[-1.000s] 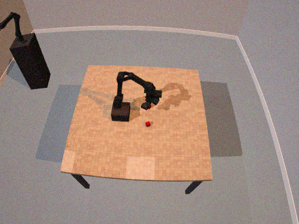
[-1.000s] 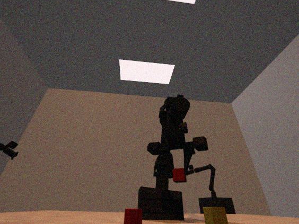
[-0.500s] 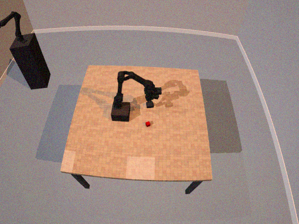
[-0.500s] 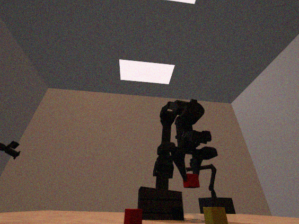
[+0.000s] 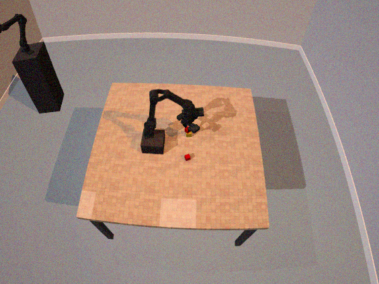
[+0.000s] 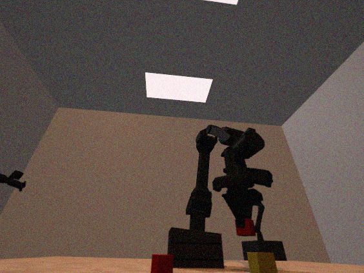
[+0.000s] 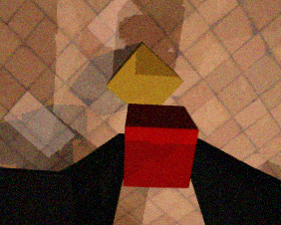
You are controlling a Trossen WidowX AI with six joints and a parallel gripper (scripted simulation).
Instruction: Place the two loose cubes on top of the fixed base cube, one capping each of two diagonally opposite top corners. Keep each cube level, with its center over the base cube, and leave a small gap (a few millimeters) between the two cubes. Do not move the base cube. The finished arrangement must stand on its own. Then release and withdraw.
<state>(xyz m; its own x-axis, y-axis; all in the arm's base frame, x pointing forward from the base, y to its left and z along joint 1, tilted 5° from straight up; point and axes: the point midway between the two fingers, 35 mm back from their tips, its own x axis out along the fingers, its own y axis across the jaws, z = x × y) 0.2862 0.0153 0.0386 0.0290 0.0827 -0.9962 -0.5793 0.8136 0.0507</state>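
Now: gripper tip 7 cm above the yellow base cube, 2 cm to the right of it and 1 cm short of it. From my gripper tip the other things lie so: red cube right at my gripper tip.
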